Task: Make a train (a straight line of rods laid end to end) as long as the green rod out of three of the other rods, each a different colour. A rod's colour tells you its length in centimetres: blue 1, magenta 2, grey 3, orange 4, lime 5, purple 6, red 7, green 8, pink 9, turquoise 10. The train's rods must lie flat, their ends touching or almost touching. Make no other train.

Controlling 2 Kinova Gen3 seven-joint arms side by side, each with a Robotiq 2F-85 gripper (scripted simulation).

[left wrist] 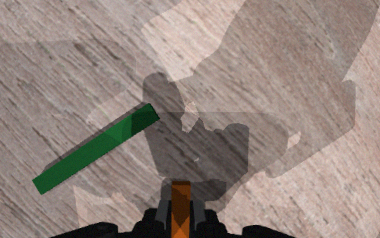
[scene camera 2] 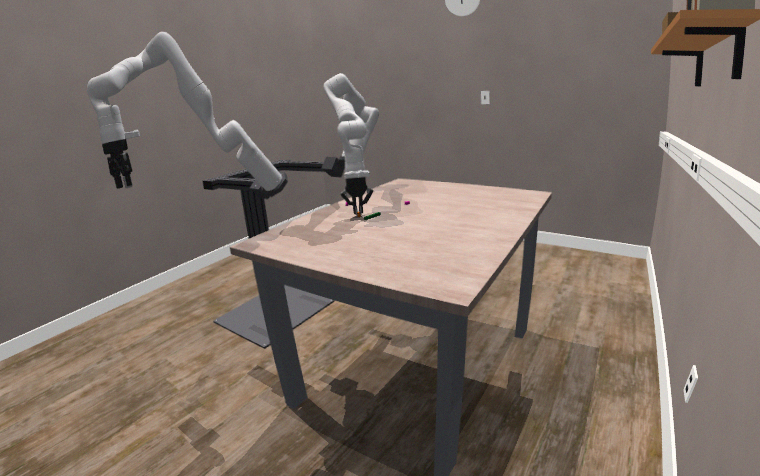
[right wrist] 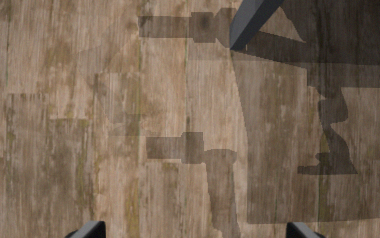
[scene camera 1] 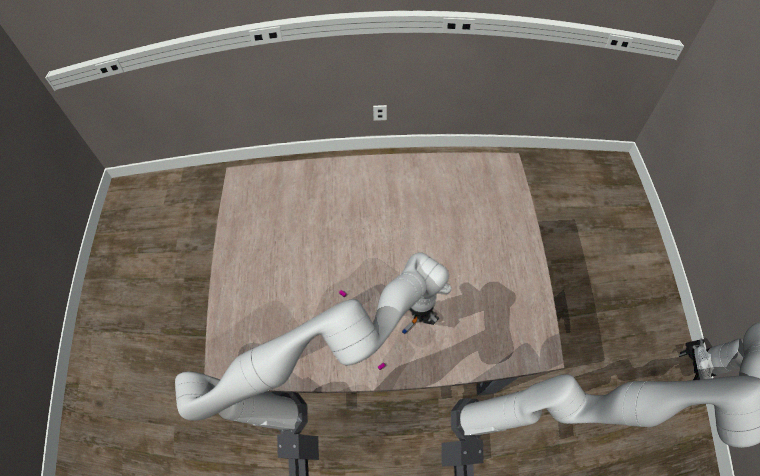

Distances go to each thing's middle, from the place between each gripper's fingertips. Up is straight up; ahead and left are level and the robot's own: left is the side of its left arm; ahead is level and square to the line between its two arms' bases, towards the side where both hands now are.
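Green rod (left wrist: 142,118): from my left hand, 6 cm ahead, 1 cm to the left, 2 cm below.
From my right hand (scene camera 2: 124,187), green rod: 340 mm ahead, 780 mm to the left, 280 mm below.
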